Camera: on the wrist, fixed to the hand. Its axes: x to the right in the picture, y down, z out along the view.
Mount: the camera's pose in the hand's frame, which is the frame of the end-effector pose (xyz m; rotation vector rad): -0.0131 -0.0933 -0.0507 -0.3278 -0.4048 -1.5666
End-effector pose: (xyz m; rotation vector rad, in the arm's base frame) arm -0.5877 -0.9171 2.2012 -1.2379 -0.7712 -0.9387
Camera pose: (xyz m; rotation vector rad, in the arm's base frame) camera -0.6781 -0.9711 2.2201 -0.9407 -2.0779 -2.1297
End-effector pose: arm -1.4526 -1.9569 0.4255 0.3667 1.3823 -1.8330
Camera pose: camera -1.5239 -1.8973 0.4785 1.3786 -1.4794 2.0918
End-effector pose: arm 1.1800 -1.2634 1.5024 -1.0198 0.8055 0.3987
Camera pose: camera 1.2104 -1.3522 1.5538 -1.4963 -0.5517 -0.6305
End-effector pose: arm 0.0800 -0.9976 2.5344 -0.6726 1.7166 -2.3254
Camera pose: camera 0.0802 -0.9189 2.6068 1.7798 -0.8333 1.1691
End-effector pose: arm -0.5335 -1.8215 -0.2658 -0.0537 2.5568 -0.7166
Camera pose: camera -0.5536 -1.8755 -0.1756 -2.1515 1.7707 -0.5915
